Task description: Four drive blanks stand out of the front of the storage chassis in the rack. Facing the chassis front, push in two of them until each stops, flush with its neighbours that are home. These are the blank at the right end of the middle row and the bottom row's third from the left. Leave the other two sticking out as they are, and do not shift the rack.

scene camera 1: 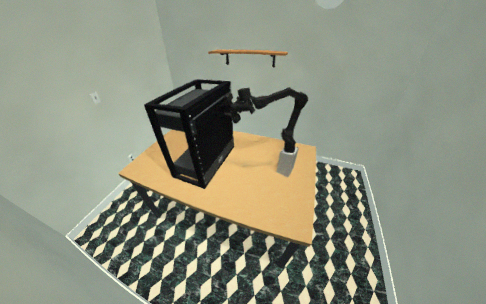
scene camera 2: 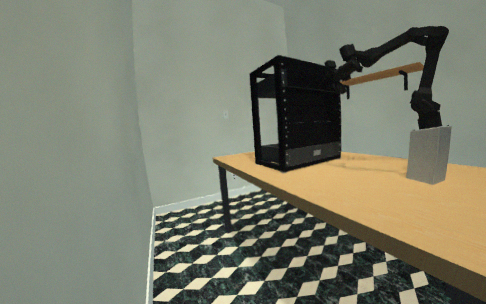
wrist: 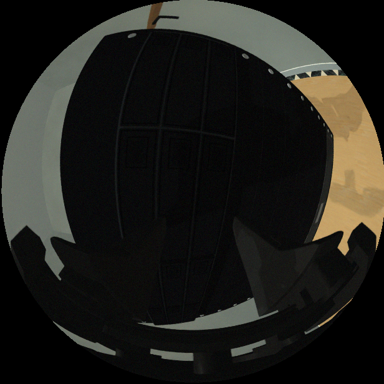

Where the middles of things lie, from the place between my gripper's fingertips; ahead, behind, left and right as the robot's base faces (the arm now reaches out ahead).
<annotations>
My gripper is now 17 cm above the black rack [scene camera 2: 300,95], 16 cm short of it and 5 cm to the right of it.
</annotations>
